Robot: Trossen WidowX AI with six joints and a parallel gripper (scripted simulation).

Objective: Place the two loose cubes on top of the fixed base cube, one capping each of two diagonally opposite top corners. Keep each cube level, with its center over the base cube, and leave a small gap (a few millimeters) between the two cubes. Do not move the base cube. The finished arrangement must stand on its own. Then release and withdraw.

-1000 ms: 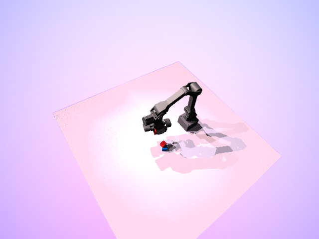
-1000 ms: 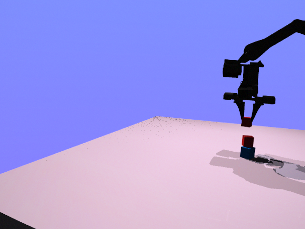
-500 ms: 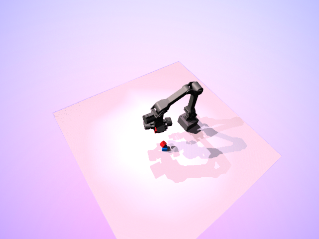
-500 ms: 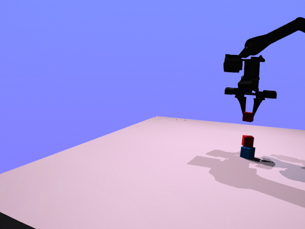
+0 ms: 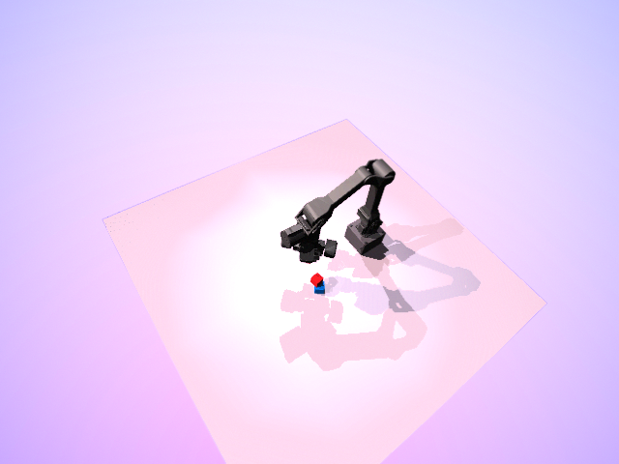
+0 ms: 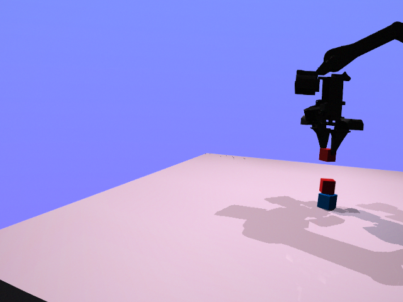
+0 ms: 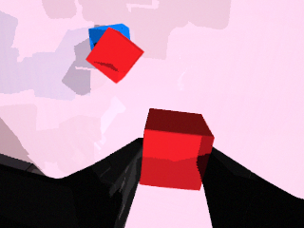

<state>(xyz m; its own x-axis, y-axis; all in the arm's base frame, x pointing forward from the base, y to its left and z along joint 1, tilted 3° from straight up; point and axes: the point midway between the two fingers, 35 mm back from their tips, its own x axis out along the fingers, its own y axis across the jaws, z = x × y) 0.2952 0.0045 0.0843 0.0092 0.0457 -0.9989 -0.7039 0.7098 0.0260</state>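
My gripper tip is now 110 mm above the blue base cube, 90 mm to the right of it and 10 mm past it.
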